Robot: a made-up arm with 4 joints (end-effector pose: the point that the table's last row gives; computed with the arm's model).
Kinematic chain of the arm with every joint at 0, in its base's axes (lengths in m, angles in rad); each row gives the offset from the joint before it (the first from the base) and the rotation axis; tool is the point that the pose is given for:
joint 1: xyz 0 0 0.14 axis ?
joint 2: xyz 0.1 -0.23 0 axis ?
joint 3: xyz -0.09 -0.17 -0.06 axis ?
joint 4: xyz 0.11 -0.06 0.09 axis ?
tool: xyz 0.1 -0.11 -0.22
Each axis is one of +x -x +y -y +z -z.
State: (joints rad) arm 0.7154 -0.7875 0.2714 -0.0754
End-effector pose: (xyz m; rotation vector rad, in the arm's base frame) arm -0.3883 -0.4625 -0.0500 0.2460 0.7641 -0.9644
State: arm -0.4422 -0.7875 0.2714 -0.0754
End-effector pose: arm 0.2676 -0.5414 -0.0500 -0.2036 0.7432 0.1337
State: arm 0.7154 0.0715 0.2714 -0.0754
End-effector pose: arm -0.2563 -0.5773 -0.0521 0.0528 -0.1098 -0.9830
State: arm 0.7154 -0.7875 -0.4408 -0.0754
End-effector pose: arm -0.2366 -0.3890 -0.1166 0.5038 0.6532 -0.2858
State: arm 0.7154 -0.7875 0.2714 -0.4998
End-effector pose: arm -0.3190 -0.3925 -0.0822 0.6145 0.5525 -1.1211
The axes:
joint 1: -z
joint 2: -y
joint 3: -z
joint 4: -x

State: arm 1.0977 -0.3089 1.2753 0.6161
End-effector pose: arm -0.7005 -0.1272 0.1474 -0.3248 1.0983 -2.1419
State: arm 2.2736 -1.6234 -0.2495 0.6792
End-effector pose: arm -0.4874 0.3888 -0.0395 1.2419 0.9433 -1.1170
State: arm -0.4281 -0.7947 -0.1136 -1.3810
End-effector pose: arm 0.1796 -0.1838 -0.0175 1.1460 0.9973 -0.1175
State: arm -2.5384 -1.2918 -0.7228 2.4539
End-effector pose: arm -0.1316 0.5121 0.0765 0.2827 1.5380 -1.5181
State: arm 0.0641 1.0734 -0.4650 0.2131
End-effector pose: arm 0.3020 -0.5176 0.2330 -0.4732 -1.0824 0.2503
